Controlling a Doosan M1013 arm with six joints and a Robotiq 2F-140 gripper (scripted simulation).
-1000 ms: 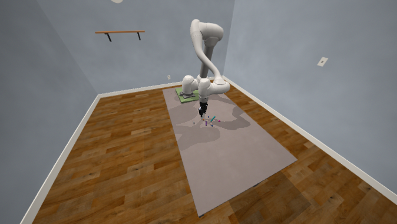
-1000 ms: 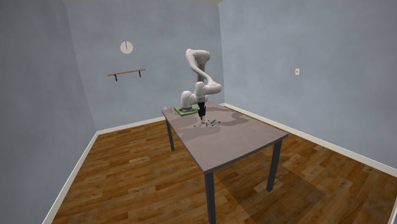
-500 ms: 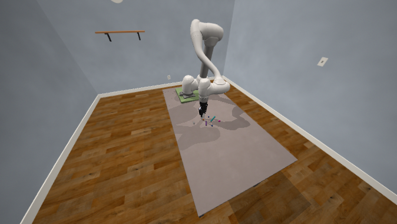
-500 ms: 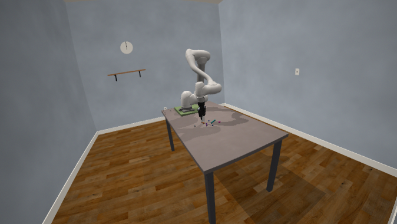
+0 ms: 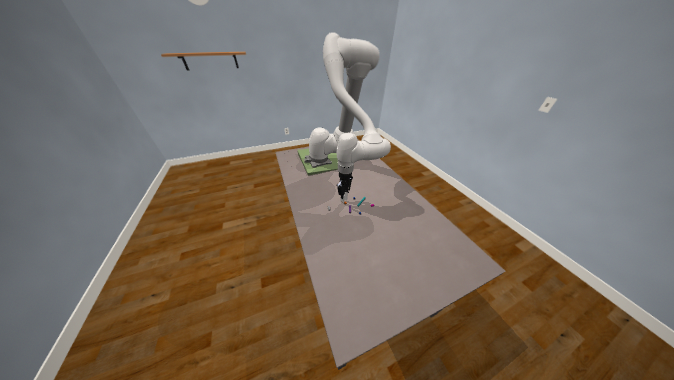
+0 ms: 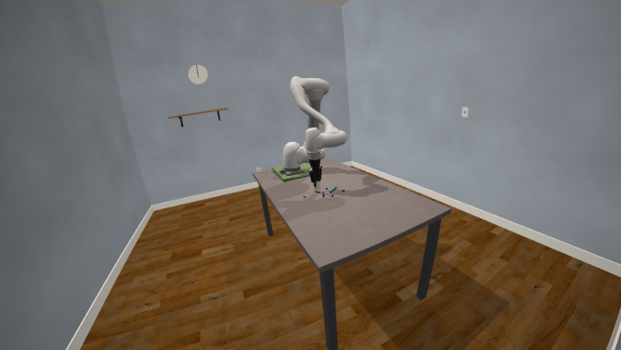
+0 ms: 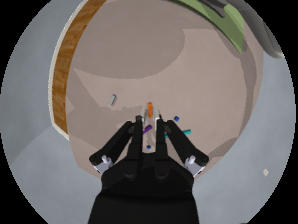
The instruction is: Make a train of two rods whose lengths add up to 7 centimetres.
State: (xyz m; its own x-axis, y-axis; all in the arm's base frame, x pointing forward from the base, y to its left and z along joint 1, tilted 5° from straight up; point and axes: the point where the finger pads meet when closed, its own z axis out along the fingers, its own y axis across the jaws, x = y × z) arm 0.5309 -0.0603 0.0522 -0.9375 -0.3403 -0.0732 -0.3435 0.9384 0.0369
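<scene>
Right now my hand is 5 cm above the orange rod. Also, from my hand: purple rod: 7 cm ahead, 5 cm below; then blue rod: 8 cm to the left, 5 cm below; then grey rod: 11 cm to the right, 5 cm below.
</scene>
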